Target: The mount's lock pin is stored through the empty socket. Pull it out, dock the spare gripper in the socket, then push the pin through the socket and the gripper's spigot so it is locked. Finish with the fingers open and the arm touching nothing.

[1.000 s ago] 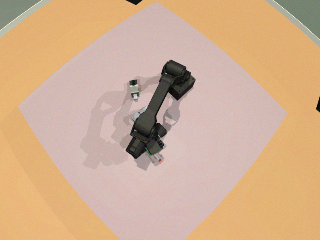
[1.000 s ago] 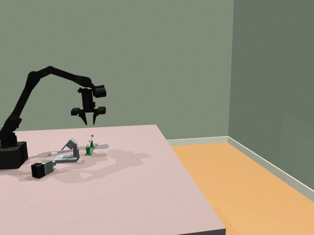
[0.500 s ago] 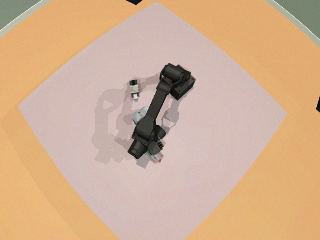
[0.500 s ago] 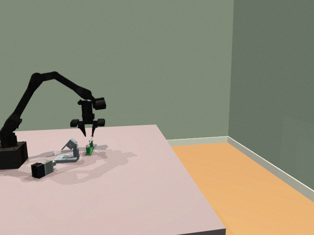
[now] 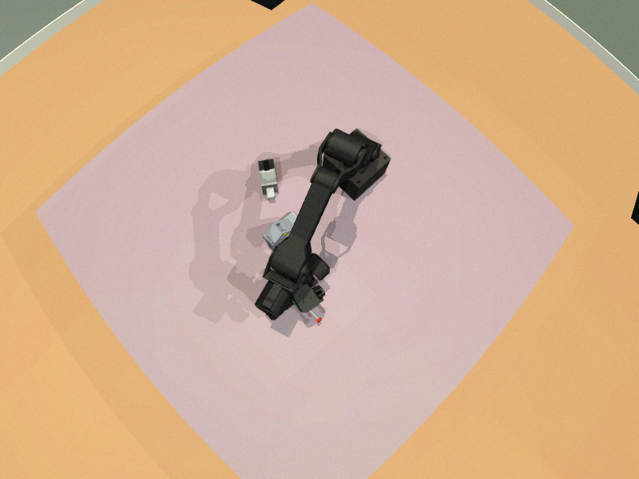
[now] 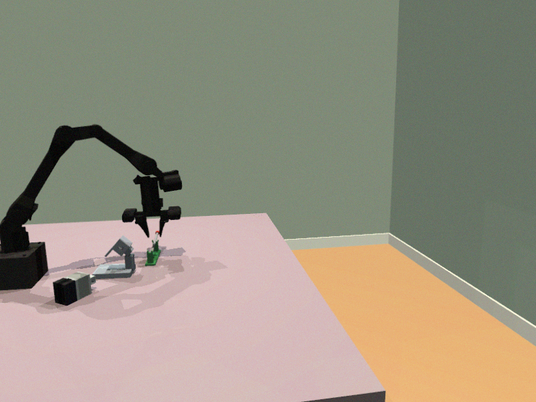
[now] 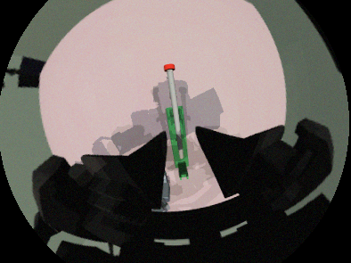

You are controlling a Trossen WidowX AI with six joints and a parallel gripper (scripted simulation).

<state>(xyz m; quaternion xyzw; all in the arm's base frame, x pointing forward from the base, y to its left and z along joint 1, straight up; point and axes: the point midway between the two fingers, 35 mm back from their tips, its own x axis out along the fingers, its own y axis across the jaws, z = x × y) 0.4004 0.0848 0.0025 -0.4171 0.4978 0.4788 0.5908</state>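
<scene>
Now: the green holder 4 cm to the right of my gripper tip, 4 cm below it and 1 cm behind it. Also, from my gripper tip: spare gripper: 27 cm to the right, 22 cm behind, 3 cm below; mount: 14 cm to the right, 11 cm behind, 1 cm below.
</scene>
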